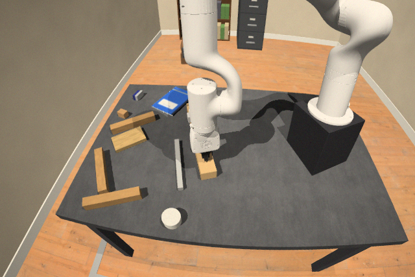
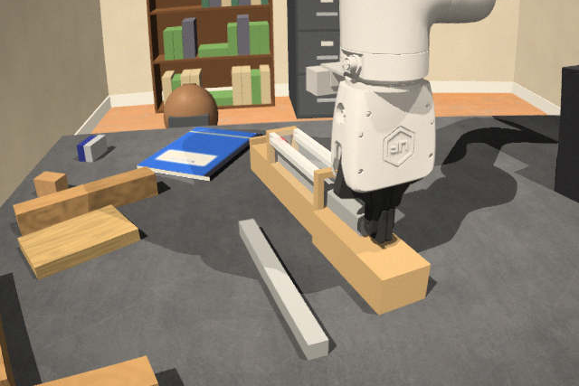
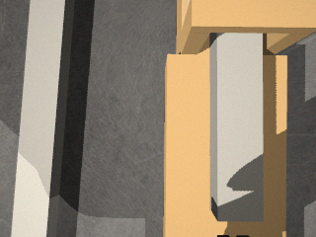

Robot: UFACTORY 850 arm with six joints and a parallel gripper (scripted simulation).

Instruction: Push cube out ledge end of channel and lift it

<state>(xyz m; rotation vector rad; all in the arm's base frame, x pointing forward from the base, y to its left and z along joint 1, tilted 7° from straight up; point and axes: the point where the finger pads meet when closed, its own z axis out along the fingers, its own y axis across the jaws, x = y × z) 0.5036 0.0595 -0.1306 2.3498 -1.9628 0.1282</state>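
The red cube lies 28 cm to the right of my hand, 5 cm ahead of it and 2 cm below it. Round my hand: tan wooden channel 18 cm to the right, 3 cm ahead, 2 cm below; then white puck 23 cm to the left, 12 cm ahead, 6 cm below; then long grey stick 11 cm ahead, 7 cm below, 2 cm to the right.
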